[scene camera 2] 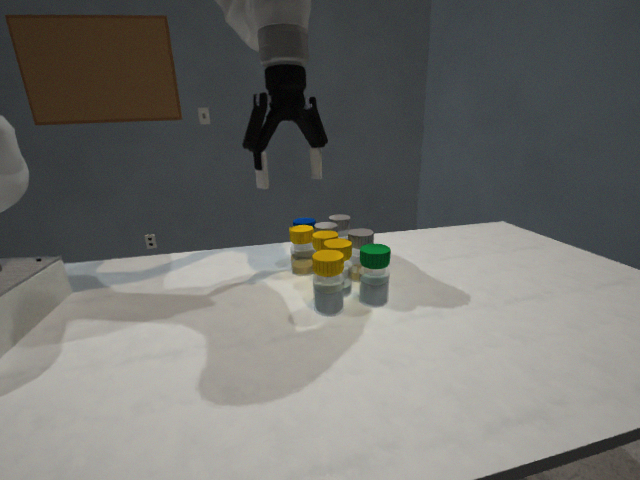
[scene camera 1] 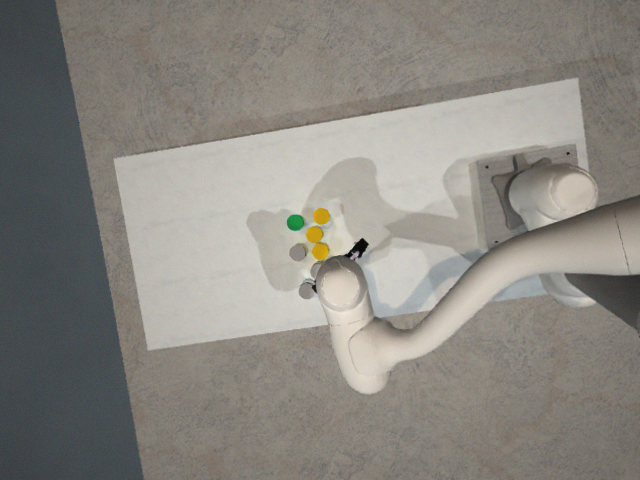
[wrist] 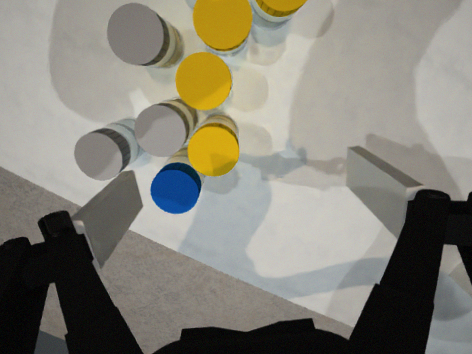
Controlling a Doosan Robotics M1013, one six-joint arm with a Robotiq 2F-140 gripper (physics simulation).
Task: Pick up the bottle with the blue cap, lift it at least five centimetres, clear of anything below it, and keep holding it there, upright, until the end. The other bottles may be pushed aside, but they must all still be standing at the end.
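Places are measured from the arm's base along level axes (x left, y back, z up), in metres.
Where they show: gripper, fingertip midpoint: [scene camera 2: 292,182] [wrist: 241,177].
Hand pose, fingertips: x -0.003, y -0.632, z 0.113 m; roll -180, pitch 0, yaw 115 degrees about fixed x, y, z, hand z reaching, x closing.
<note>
Things, the pixels of their centre, and the offset from my fingertips. Level surfaces: height alone.
- bottle with the blue cap, body centre: [wrist: 183,175] [scene camera 2: 305,240] dx +0.078, dy -0.050, dz -0.158 m
- yellow-capped bottle, body centre: [wrist: 216,140] [scene camera 2: 302,250] dx +0.020, dy -0.022, dz -0.158 m
- green-capped bottle, body centre: [scene camera 2: 374,275] [scene camera 1: 296,222] dx -0.162, dy -0.099, dz -0.158 m
- third grey-capped bottle, body centre: [wrist: 151,41] [scene camera 2: 360,255] [scene camera 1: 299,251] dx -0.066, dy -0.125, dz -0.158 m
- white table, its level: dz -0.210 m
The bottle with the blue cap [scene camera 2: 304,222] [wrist: 176,188] stands at the back of the group in scene camera 2; the arm hides it in scene camera 1. My gripper [scene camera 2: 289,174] [wrist: 241,177] is open and empty, high above the bottles. In the wrist view the blue cap lies between the fingers, much closer to the left one. A yellow-capped bottle [scene camera 2: 301,234] [wrist: 214,149] and a grey-capped bottle [scene camera 2: 326,227] [wrist: 161,130] stand close beside it. Another grey-capped bottle [scene camera 1: 306,290] [scene camera 2: 339,220] [wrist: 99,155] stands near the left fingertip's outline in the wrist view.
A green-capped bottle [scene camera 1: 295,222] [scene camera 2: 374,255], a third grey-capped bottle [scene camera 1: 297,252] [scene camera 2: 360,237] [wrist: 136,34] and more yellow-capped bottles [scene camera 1: 321,215] [scene camera 2: 328,262] stand in the group. The white table [scene camera 1: 170,289] ends near the blue-capped bottle in the wrist view.
</note>
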